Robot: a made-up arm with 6 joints. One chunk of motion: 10 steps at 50 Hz.
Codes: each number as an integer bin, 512 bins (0 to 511) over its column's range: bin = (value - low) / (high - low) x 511, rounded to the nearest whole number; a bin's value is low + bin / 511 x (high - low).
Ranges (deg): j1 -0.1..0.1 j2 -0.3..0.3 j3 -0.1..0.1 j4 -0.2..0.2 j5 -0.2..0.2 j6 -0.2..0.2
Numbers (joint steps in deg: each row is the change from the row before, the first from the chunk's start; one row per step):
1: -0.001 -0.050 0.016 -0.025 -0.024 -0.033
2: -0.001 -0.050 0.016 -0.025 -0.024 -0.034
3: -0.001 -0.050 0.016 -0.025 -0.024 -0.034
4: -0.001 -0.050 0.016 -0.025 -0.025 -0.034
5: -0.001 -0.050 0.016 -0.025 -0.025 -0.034
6: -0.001 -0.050 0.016 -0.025 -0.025 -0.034
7: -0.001 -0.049 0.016 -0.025 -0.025 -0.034
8: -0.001 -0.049 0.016 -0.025 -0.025 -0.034
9: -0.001 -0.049 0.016 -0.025 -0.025 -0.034
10: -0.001 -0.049 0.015 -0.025 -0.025 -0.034
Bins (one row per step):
1: 253 213 296 224 225 213
2: 253 213 296 224 225 212
3: 253 213 296 224 225 212
4: 253 213 296 224 224 212
5: 253 213 296 224 224 212
6: 253 213 296 224 224 212
7: 253 214 296 224 224 212
8: 253 214 296 224 224 212
9: 253 214 296 224 224 212
10: 253 214 294 224 224 212

